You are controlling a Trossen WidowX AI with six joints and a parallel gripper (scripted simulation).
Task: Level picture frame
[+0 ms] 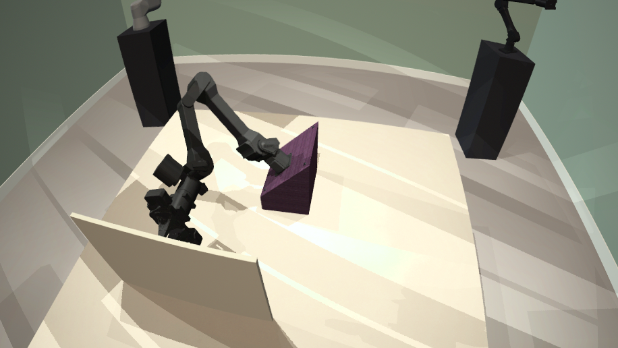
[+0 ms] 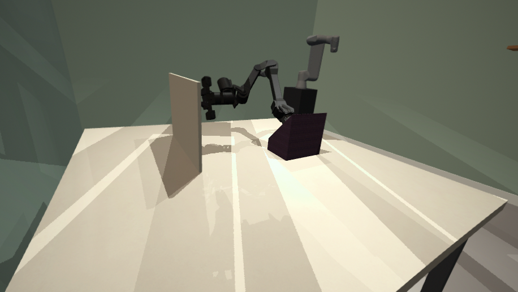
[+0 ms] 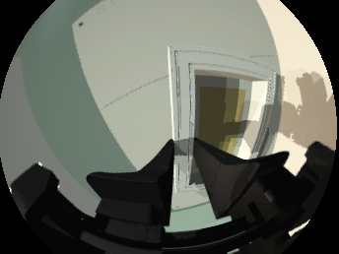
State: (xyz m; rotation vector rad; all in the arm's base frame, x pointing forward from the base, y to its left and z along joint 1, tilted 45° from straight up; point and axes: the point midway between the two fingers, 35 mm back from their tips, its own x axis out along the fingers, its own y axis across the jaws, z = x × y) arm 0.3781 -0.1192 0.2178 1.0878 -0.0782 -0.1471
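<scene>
My gripper tip is now 50 mm above the picture frame, 20 mm to the right of it and 10 mm short of it. From my gripper tip the other things lie so: wall panel (70 mm below, 20 mm ahead, 10 mm to the left).
</scene>
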